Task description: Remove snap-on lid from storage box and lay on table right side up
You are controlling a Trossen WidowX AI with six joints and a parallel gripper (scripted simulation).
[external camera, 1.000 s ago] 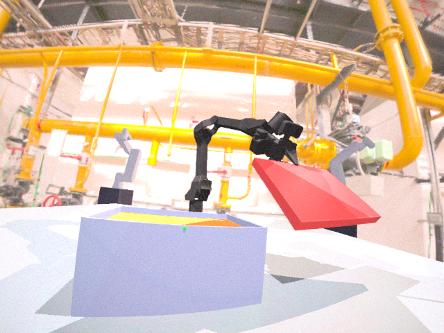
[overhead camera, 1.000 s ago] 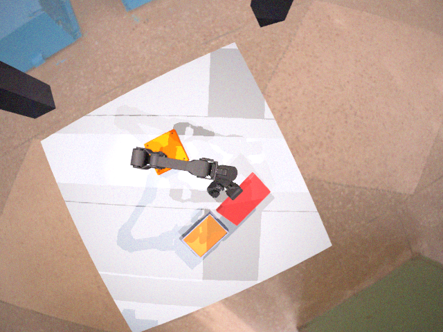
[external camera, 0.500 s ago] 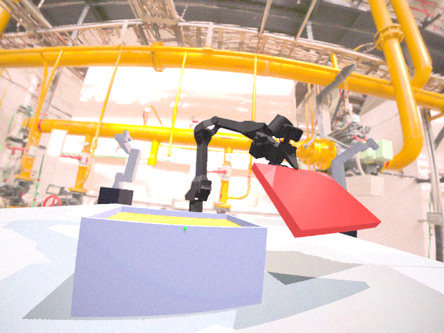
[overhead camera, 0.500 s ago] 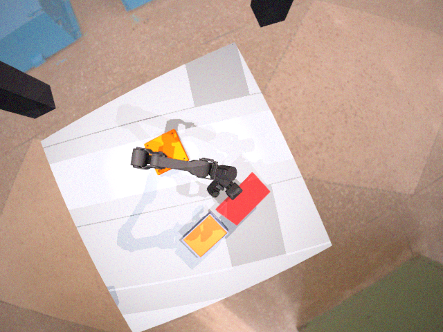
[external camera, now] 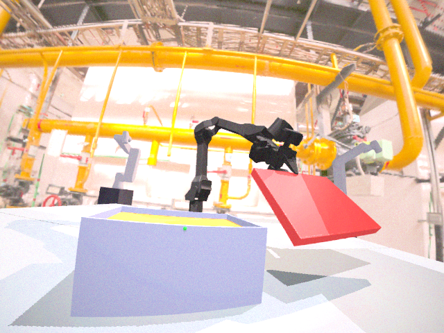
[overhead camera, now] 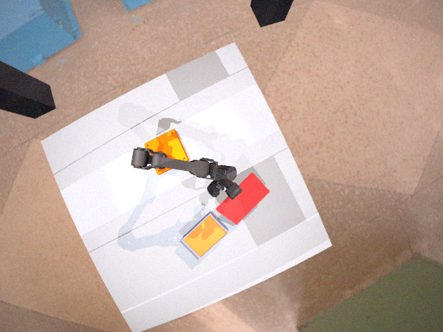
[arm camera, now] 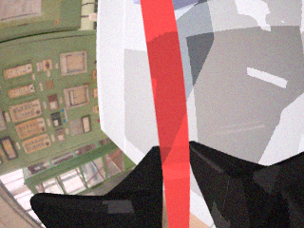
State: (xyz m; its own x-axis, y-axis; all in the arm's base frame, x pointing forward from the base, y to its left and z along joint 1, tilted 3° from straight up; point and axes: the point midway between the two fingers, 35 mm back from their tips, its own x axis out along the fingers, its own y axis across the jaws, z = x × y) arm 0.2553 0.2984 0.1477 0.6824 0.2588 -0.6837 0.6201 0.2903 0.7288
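Right now my gripper tip is 6 cm short of the lid, 5 cm above it and 3 cm to the right of it. From my gripper tip the other things lie so: storage box: 22 cm to the right, 17 cm ahead, 14 cm below.
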